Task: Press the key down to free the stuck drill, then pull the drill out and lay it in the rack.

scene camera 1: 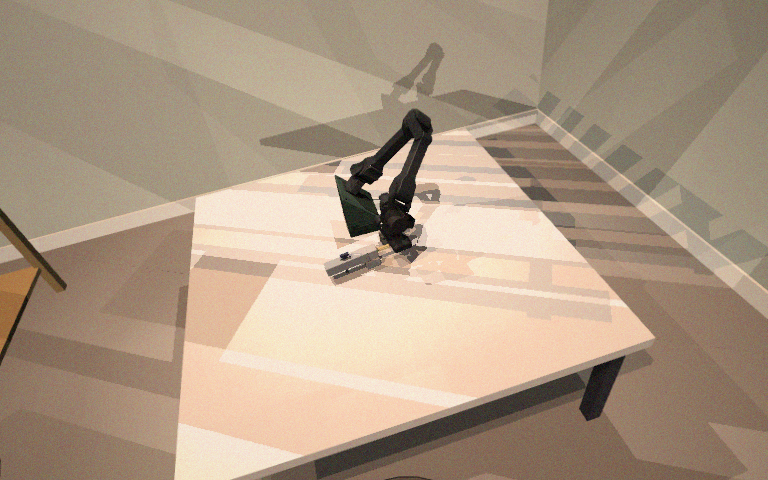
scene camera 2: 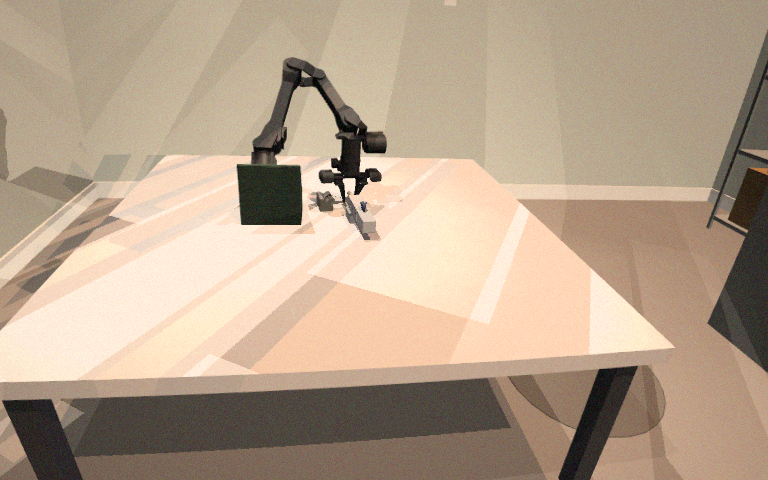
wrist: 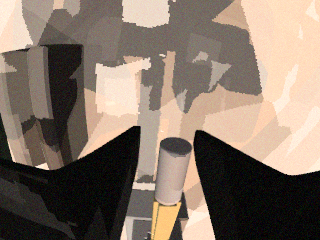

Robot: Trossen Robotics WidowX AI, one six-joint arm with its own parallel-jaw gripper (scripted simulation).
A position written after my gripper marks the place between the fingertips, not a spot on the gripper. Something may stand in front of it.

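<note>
My gripper (scene camera 2: 349, 201) is visible, and the wrist view shows it as well (wrist: 167, 135).
</note>
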